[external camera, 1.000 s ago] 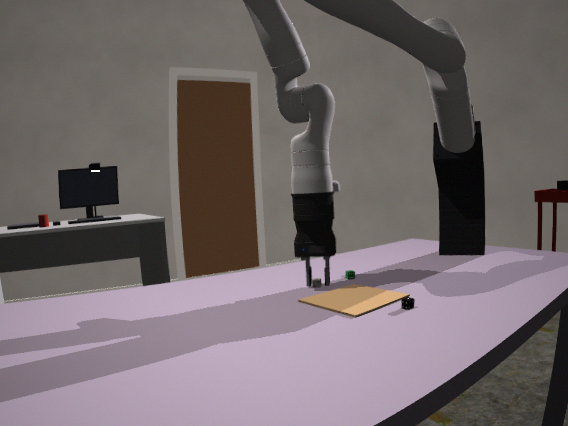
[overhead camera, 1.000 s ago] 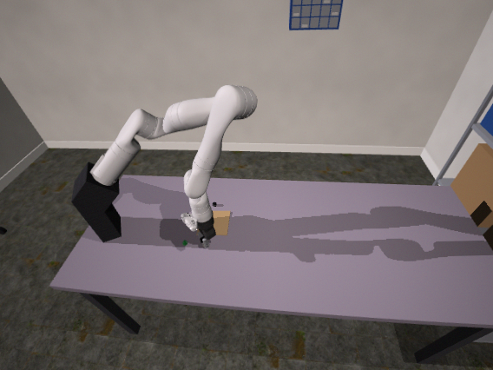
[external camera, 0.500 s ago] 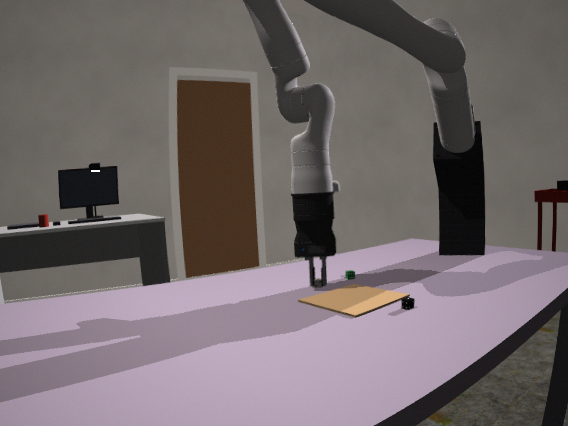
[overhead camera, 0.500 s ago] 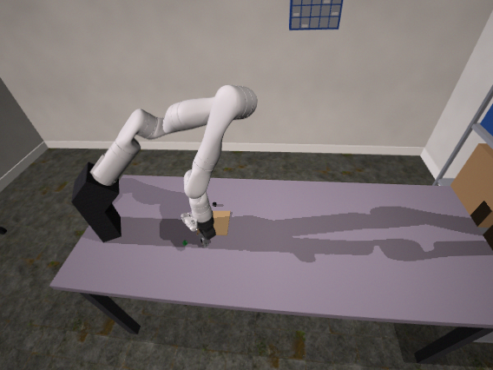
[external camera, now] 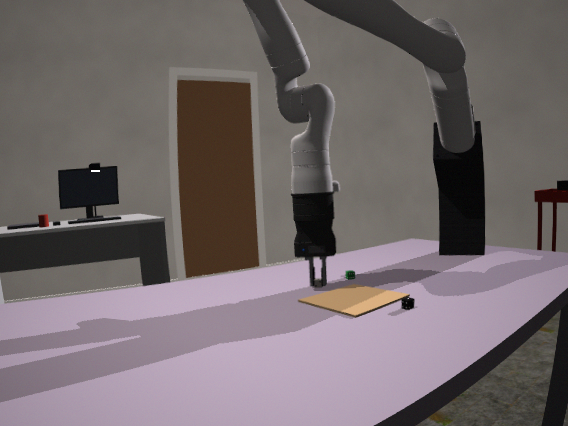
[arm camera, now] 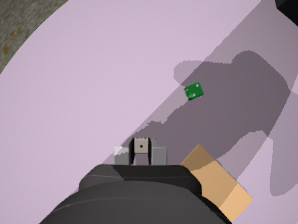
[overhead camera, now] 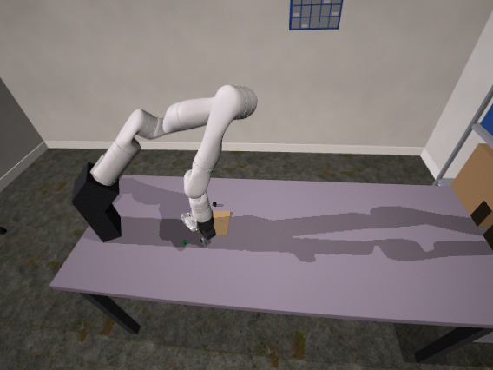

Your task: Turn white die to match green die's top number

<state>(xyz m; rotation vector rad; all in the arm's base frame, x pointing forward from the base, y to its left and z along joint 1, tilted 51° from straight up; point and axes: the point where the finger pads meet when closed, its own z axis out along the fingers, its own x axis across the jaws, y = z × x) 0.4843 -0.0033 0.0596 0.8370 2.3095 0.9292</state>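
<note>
My hand is 80 mm past the green die, 30 mm to the left of it and 10 mm above it. The rest, counted from my hand: tan mat (20 mm behind, 120 mm to the left, 20 mm below); then black die (70 mm behind, 220 mm to the left, 10 mm below); then white die (10 mm below).
</note>
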